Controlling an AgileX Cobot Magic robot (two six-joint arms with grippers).
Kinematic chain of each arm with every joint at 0, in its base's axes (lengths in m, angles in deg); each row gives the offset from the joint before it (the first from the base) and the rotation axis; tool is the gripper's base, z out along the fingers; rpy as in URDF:
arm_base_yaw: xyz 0 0 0.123 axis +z
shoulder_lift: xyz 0 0 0 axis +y
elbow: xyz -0.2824 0 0.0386 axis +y
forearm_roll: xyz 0.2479 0 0.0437 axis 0.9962 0 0.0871
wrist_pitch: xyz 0 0 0 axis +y
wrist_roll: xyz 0.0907 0 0.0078 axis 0.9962 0 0.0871
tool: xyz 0 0 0 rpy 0 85 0
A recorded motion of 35 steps. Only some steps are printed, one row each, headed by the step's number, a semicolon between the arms.
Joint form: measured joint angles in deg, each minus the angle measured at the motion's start. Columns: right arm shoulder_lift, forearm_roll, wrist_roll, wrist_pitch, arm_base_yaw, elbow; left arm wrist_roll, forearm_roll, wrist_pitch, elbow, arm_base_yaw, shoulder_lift.
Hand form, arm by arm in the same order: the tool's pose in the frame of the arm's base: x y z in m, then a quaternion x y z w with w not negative. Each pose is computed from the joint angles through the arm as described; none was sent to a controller.
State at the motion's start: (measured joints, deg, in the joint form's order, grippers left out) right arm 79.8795 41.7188 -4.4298 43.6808 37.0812 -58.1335; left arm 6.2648 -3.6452 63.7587 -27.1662 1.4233 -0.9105
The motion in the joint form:
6: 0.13 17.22 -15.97 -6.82 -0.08 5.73; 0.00 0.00 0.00 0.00 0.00 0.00
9: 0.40 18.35 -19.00 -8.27 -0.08 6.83; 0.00 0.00 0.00 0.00 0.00 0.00
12: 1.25 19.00 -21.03 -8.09 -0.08 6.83; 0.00 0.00 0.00 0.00 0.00 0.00
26: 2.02 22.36 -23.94 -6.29 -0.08 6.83; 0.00 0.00 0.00 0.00 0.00 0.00
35: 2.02 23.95 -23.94 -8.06 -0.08 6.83; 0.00 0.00 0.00 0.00 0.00 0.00
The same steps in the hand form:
6: 0.1996 0.2091 0.2776 -0.13841 0.88175 0.41736 0.17078; -0.0066 -0.0054 0.2659 0.03858 0.86769 0.00148 0.49560
9: 0.2004 0.2083 0.2718 -0.14636 0.88106 0.41170 0.18116; -0.0066 -0.0054 0.2659 0.03858 0.86769 0.00148 0.49560
12: 0.2018 0.2101 0.2680 -0.15696 0.88049 0.40951 0.18003; -0.0066 -0.0054 0.2659 0.03858 0.86769 0.00148 0.49560
26: 0.2006 0.2136 0.2664 -0.16348 0.87441 0.42540 0.16644; -0.0066 -0.0054 0.2659 0.03858 0.86769 0.00148 0.49560
35: 0.2035 0.2140 0.2678 -0.14623 0.87317 0.42996 0.17699; -0.0066 -0.0054 0.2659 0.03858 0.86769 0.00148 0.49560

